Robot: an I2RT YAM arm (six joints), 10 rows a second.
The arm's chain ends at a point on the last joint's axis. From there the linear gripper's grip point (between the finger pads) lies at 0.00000 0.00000 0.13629 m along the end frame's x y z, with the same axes.
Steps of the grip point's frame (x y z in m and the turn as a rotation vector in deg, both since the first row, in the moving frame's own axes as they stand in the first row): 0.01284, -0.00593, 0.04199, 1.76, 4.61, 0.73; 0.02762, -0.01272, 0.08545, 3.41, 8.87, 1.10; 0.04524, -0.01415, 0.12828, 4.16, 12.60, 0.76; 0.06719, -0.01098, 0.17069, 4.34, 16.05, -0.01; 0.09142, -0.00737, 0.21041, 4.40, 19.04, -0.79; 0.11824, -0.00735, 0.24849, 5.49, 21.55, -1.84; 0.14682, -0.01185, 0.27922, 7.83, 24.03, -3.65; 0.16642, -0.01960, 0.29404, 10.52, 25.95, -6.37; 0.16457, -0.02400, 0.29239, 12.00, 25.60, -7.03
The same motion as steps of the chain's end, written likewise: 0.00186, -0.00182, 0.04250, 1.76, 4.61, 0.73; 0.00654, -0.00485, 0.08732, 3.41, 8.87, 1.10; 0.01547, -0.00454, 0.13192, 4.16, 12.60, 0.76; 0.02955, -0.00080, 0.17639, 4.34, 16.05, -0.01; 0.04708, 0.00320, 0.21826, 4.40, 19.04, -0.79; 0.06847, 0.00619, 0.25863, 5.49, 21.55, -1.84; 0.09212, 0.00796, 0.29226, 7.83, 24.03, -3.65; 0.10861, 0.00775, 0.30998, 10.52, 25.95, -6.37; 0.10798, 0.00699, 0.30863, 12.00, 25.60, -7.03
